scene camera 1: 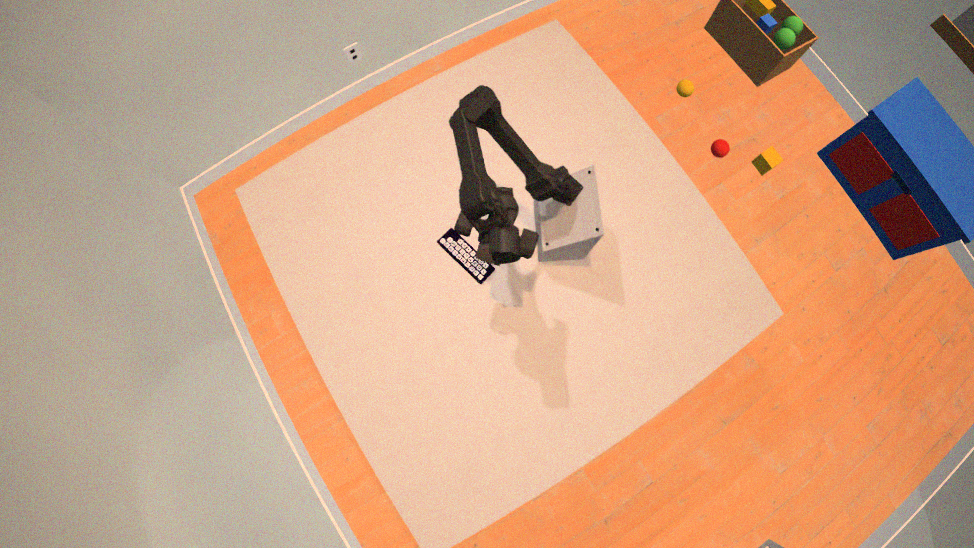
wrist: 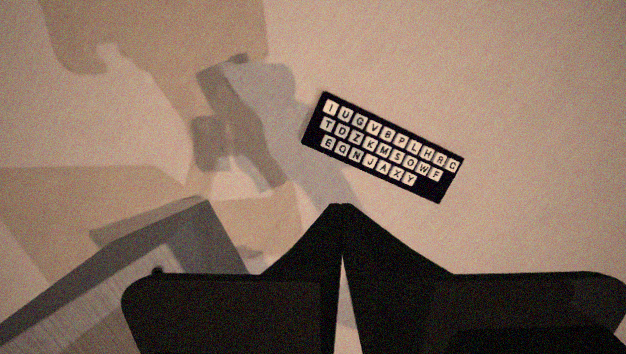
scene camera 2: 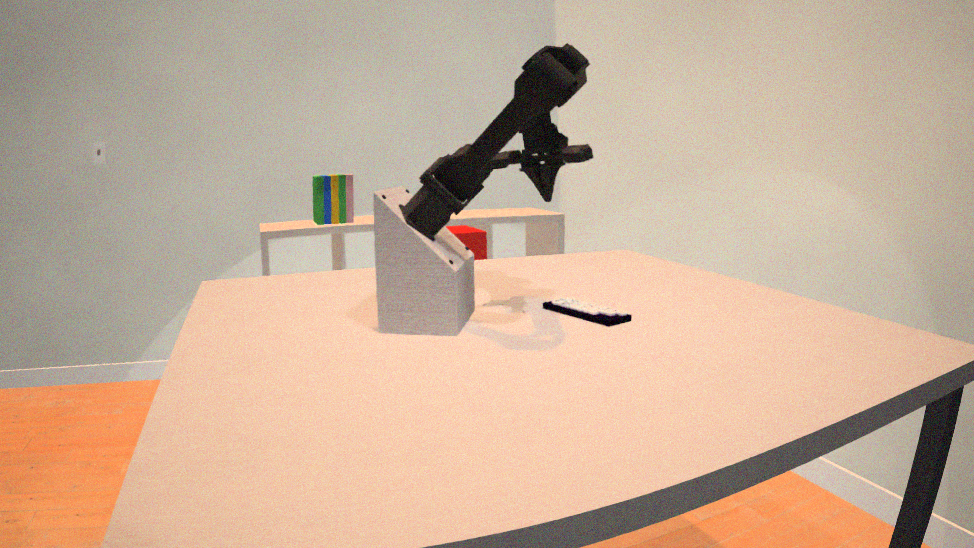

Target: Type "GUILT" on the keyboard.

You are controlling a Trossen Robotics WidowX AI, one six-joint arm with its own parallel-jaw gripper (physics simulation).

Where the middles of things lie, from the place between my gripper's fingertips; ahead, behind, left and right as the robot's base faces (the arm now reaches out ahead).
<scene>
Now: hand 200 mm above the black keyboard (wrist: 428,174), 80 mm to the left of it and 20 mm short of it.
</scene>
